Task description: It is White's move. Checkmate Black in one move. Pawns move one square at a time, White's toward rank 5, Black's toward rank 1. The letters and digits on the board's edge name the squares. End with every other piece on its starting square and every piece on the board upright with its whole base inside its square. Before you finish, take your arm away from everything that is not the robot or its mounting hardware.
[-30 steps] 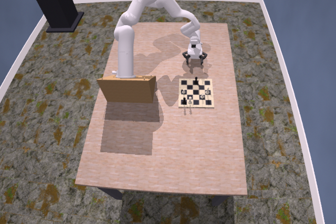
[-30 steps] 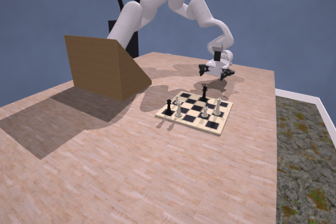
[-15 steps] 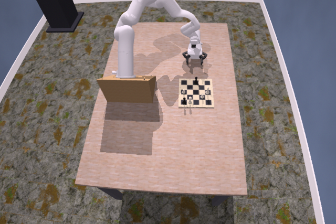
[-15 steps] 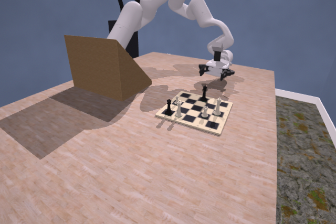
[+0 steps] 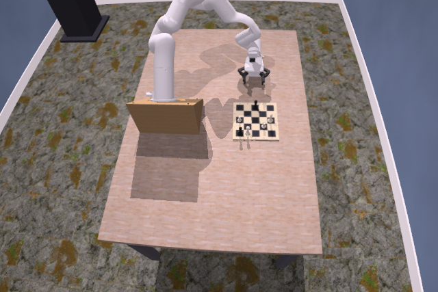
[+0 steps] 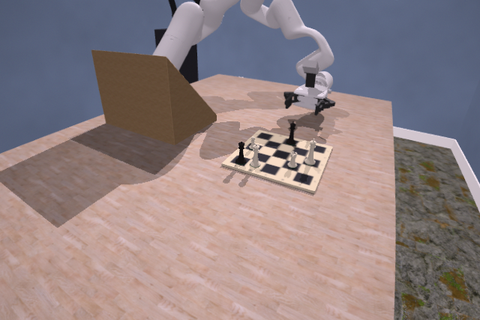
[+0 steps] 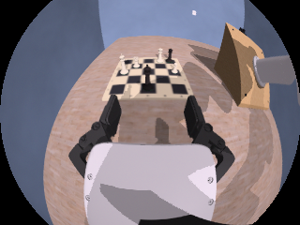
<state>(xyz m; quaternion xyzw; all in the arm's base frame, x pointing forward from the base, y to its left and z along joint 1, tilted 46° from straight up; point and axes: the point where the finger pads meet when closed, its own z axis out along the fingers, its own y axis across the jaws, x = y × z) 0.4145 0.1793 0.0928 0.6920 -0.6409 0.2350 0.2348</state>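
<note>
Right now my hand is 10 mm past the white chess piece, 270 mm to the left of it and 40 mm above it. Also, from my hand: tall black piece (20 mm ahead, 120 mm to the right, 40 mm below); then tall white piece (90 mm ahead, 190 mm to the right, 40 mm below); then small chessboard (20 mm ahead, 190 mm to the right, 70 mm below).
</note>
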